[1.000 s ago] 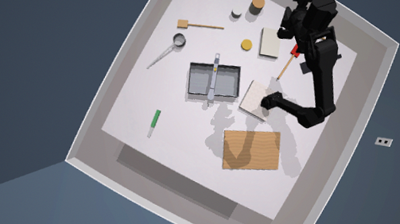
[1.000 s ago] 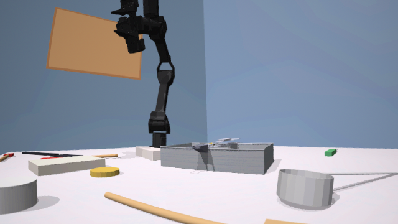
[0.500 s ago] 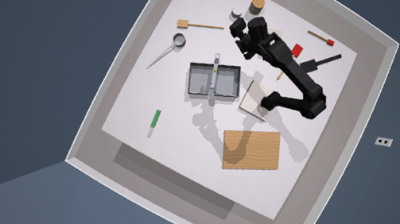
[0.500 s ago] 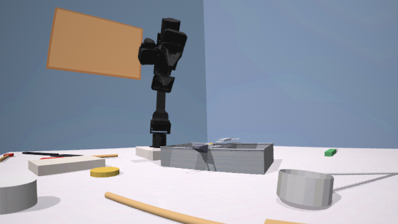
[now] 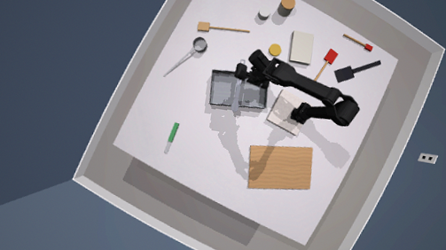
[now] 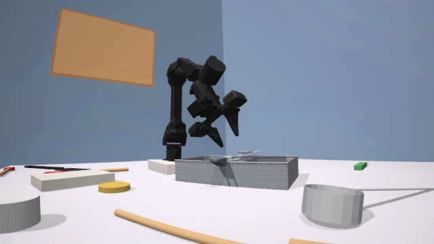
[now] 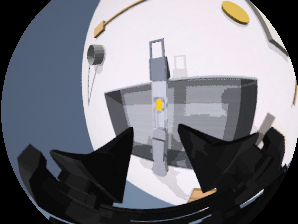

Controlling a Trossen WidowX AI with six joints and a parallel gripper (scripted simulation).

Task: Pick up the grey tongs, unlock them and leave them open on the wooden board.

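Now: the yellow lock piece 10 mm ahead of my gripper tip, 20 mm to the right of it and 40 mm below it. From my gripper tip the other things lie so: white block 250 mm behind, 330 mm to the right, 90 mm below; then grey roasting tin 40 mm to the left, 80 mm below; then green-handled tool 250 mm ahead, 430 mm to the left, 100 mm below.
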